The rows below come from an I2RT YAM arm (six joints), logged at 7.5 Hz.
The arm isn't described. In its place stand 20 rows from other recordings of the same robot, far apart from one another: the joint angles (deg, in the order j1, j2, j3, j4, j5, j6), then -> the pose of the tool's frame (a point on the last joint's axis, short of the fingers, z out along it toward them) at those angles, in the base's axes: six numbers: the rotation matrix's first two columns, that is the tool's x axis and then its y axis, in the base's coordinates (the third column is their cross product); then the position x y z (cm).
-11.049 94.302 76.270 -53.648 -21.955 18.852 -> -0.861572 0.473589 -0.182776 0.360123 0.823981 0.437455 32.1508 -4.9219 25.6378
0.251 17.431 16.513 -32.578 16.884 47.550 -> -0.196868 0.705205 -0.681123 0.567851 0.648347 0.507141 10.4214 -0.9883 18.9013
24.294 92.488 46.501 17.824 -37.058 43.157 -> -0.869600 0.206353 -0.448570 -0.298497 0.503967 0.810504 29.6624 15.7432 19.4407
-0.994 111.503 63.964 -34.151 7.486 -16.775 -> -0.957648 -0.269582 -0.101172 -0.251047 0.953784 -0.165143 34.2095 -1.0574 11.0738
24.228 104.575 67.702 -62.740 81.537 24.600 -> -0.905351 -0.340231 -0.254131 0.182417 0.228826 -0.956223 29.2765 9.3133 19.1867
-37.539 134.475 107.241 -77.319 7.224 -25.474 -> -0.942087 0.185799 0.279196 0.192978 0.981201 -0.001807 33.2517 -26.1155 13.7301
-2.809 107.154 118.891 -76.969 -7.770 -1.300 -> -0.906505 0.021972 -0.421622 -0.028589 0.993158 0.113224 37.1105 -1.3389 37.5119
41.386 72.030 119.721 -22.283 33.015 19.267 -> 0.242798 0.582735 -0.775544 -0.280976 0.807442 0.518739 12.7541 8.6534 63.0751
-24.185 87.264 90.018 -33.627 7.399 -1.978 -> -0.485322 0.180438 -0.855515 0.490644 0.866093 -0.095667 31.1059 -14.4723 39.2815
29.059 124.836 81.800 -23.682 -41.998 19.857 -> -0.956336 -0.242606 -0.162986 -0.284196 0.641725 0.712335 36.4769 22.9937 11.4567
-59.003 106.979 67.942 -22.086 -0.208 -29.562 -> -0.814715 0.398077 -0.421632 0.522329 0.819581 -0.235496 19.4836 -32.4050 16.2321
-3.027 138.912 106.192 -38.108 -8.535 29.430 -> -0.819759 0.529946 -0.217147 0.466552 0.837843 0.283458 49.2987 -2.0778 10.1907
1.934 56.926 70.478 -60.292 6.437 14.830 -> -0.692522 0.231099 -0.683379 0.228102 0.968845 0.096481 17.5038 0.1917 37.0812
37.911 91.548 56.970 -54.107 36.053 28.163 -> -0.924806 -0.236576 -0.297936 -0.056270 0.859583 -0.507888 22.2158 14.6458 18.5008
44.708 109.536 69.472 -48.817 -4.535 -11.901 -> -0.550445 -0.834120 -0.035412 -0.833825 0.547137 0.073326 23.7201 23.8757 14.1063
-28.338 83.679 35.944 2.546 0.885 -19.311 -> -0.749409 0.028480 -0.661495 0.250462 0.937029 -0.243406 24.3855 -13.2136 15.7190
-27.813 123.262 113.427 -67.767 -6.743 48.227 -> -0.246540 0.967425 -0.057504 0.938078 0.253119 0.236518 39.1050 -20.1565 24.4716
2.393 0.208 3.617 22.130 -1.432 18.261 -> 0.388918 0.329775 -0.860228 -0.196007 0.941980 0.272498 9.5758 0.4892 23.6168
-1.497 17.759 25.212 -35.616 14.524 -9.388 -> -0.505679 -0.144745 -0.850493 0.166047 0.951064 -0.260588 9.9080 -1.1520 23.4106
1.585 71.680 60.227 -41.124 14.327 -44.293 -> -0.654490 -0.694978 -0.297738 -0.465966 0.680889 -0.565036 25.5130 -0.1753 28.8117
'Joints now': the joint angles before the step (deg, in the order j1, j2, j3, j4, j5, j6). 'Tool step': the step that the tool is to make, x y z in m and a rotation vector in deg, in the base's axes. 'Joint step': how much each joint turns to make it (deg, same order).
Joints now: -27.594, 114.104, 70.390, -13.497, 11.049, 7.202
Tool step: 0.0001, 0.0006, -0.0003, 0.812, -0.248, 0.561
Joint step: -0.005, 0.004, -0.007, -0.141, -1.008, -0.026
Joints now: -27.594, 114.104, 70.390, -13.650, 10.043, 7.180
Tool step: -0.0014, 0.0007, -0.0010, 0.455, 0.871, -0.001
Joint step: -0.004, 0.004, 0.005, -0.983, -0.001, -0.003
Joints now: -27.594, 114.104, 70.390, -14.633, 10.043, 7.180
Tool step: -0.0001, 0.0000, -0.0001, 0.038, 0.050, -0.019
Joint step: -0.007, 0.007, 0.001, -0.059, -0.003, 0.016
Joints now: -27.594, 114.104, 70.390, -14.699, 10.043, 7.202
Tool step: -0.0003, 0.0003, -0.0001, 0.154, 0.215, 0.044
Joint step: 0.014, -0.015, 0.020, -0.296, -0.047, -0.006
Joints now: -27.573, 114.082, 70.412, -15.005, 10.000, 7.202
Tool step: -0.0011, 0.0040, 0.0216, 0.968, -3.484, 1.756
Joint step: 0.177, -3.360, 0.045, -0.761, -2.928, 0.001
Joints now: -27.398, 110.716, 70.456, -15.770, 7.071, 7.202
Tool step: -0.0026, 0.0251, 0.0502, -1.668, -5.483, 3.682
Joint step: 3.024, -8.130, 0.003, -2.474, -1.111, 0.006
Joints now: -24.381, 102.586, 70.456, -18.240, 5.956, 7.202
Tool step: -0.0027, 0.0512, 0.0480, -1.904, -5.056, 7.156
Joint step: 7.148, -8.303, 0.012, -2.916, -0.021, 0.001
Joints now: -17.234, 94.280, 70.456, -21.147, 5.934, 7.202
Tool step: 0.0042, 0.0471, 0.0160, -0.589, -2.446, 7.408
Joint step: 7.414, -2.730, 0.003, -0.219, 0.004, 0.003
